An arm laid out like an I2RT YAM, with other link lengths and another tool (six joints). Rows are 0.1 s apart.
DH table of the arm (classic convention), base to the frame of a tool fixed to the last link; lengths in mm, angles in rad. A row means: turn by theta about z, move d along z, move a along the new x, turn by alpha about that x. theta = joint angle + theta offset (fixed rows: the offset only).
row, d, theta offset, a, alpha
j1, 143.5, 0, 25.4, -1.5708
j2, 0, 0, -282.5, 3.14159
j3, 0, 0.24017, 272.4, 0
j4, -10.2, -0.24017, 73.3, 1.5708
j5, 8.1, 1.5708, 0, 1.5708
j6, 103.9, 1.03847, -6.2, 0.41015
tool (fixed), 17.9, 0, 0, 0
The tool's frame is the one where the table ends.
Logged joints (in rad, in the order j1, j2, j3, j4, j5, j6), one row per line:
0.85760 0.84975 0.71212 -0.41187 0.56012 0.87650
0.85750 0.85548 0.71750 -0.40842 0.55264 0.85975
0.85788 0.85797 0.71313 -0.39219 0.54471 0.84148
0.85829 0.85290 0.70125 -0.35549 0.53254 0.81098
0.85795 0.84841 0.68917 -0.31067 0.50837 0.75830
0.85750 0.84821 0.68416 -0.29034 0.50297 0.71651
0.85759 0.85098 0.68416 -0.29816 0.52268 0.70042
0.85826 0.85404 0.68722 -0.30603 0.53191 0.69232
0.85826 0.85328 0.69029 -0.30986 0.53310 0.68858
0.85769 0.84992 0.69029 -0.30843 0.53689 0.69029
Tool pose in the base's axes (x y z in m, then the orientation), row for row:
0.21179 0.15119 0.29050 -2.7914 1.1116 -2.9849
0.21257 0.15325 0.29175 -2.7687 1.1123 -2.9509
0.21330 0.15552 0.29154 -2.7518 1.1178 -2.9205
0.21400 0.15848 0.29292 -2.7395 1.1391 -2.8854
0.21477 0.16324 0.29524 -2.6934 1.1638 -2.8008
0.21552 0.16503 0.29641 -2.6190 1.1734 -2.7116
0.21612 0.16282 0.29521 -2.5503 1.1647 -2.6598
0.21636 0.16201 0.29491 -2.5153 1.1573 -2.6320
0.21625 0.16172 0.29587 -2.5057 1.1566 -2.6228
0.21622 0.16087 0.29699 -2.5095 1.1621 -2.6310
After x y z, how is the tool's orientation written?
As angles about the fixed x, y, z axes (roll, pitch, yaw), in radians.
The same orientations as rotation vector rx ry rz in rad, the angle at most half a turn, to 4 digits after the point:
0.0625 2.0084 -0.2552
0.0429 2.0043 -0.2561
0.0245 1.9962 -0.2520
0.0033 1.9735 -0.2355
-0.0419 1.9413 -0.2171
-0.0750 1.9178 -0.2257
-0.0822 1.9117 -0.2602
-0.0886 1.9100 -0.2782
-0.0913 1.9083 -0.2814
-0.0834 1.9052 -0.2808

